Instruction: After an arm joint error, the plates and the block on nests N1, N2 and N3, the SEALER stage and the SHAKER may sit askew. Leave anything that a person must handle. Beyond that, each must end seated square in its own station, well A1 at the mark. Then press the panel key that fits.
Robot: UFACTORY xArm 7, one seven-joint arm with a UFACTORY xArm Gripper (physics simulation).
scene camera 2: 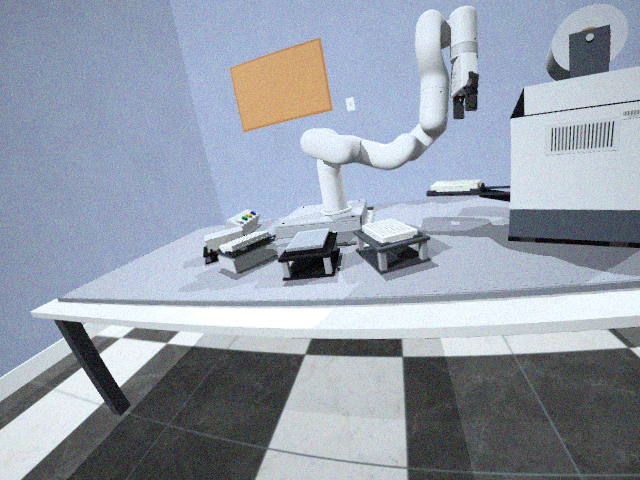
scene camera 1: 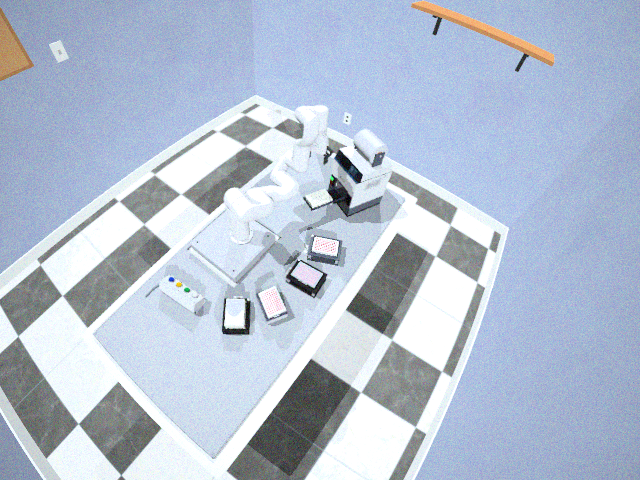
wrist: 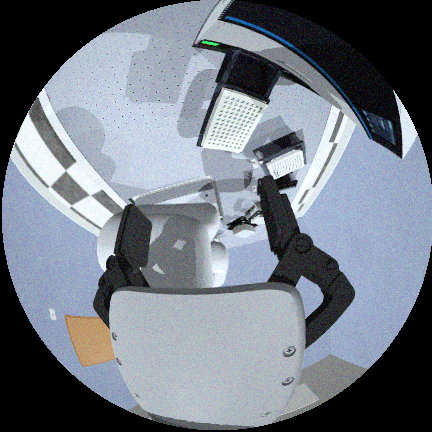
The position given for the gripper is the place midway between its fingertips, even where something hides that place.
Note:
The gripper (scene camera 2: 464, 115) is open, holding nothing. Also in view: a white button box (scene camera 1: 179, 292).
The gripper is seen too in the wrist view (wrist: 195, 201).

